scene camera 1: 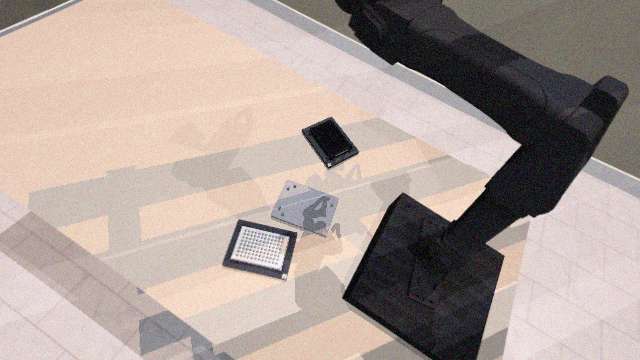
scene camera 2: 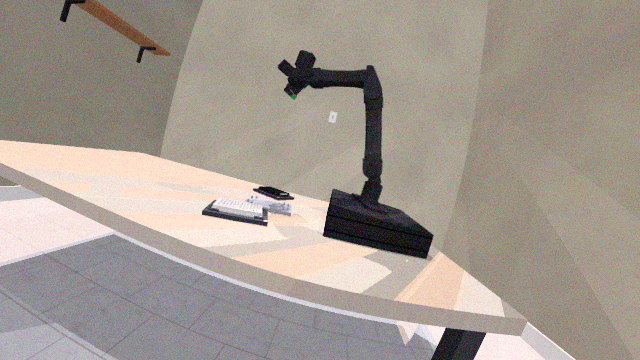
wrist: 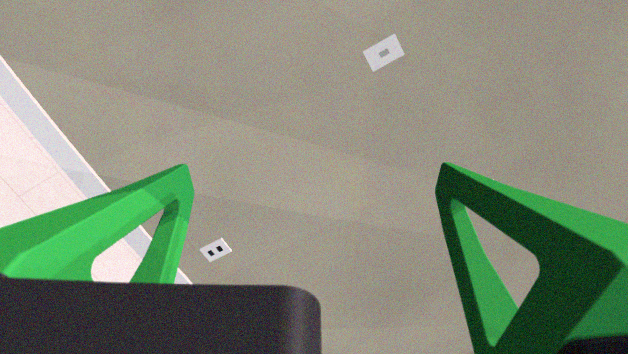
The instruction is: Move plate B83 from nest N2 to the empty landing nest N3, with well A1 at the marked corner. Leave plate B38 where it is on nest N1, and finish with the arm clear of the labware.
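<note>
A white well plate [scene camera 1: 260,248] [scene camera 2: 237,207] sits on a dark nest [scene camera 1: 250,268] that has a white corner mark. A black plate [scene camera 1: 329,137] [scene camera 2: 274,192] sits on another dark nest [scene camera 1: 325,160], also with a white corner mark. Between them lies the grey nest [scene camera 1: 295,202] [scene camera 2: 282,207], bare, with small pins near its corners. No labels are readable, so I cannot tell which plate is B83 or B38. My gripper [wrist: 314,177] [scene camera 2: 293,96] is open and empty, its green fingers wide apart, high above the table. It does not show in scene camera 1.
The arm's black base block [scene camera 1: 425,280] [scene camera 2: 377,225] stands to the right of the nests. The arm rises from it and reaches out high over the table [scene camera 1: 100,75] [scene camera 2: 310,260]. Shadows cross the table and the grey nest. A wall outlet [wrist: 216,249] shows in the wrist view.
</note>
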